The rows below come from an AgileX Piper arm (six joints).
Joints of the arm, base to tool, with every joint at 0 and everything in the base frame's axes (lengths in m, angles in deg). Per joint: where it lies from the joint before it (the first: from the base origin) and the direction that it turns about. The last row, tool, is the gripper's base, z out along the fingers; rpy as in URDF.
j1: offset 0 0 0.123 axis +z
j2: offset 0 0 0 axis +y
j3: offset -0.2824 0 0.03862 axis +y
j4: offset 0.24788 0 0.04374 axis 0.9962 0 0.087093
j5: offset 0 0 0 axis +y
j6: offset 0.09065 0 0.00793 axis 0.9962 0 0.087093
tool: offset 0 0 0 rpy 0 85 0
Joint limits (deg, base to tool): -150..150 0..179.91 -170..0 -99.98..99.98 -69.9..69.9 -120..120
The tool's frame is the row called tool.
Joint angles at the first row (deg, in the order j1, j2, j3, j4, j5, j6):
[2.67 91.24 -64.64 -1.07 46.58 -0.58]
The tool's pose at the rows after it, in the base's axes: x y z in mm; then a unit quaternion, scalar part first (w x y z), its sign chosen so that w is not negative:
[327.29 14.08 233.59 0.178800 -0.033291 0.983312 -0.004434]
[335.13 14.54 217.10 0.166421 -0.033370 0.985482 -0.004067]
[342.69 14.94 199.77 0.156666 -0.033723 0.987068 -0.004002]
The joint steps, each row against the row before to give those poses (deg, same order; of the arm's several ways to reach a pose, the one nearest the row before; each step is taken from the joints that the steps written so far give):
[0.00 2.73 0.00 0.00 -1.50 -0.01]
[0.00 3.02 -0.04 0.05 -1.54 0.01]
[0.01 3.10 0.00 0.00 -1.96 0.00]

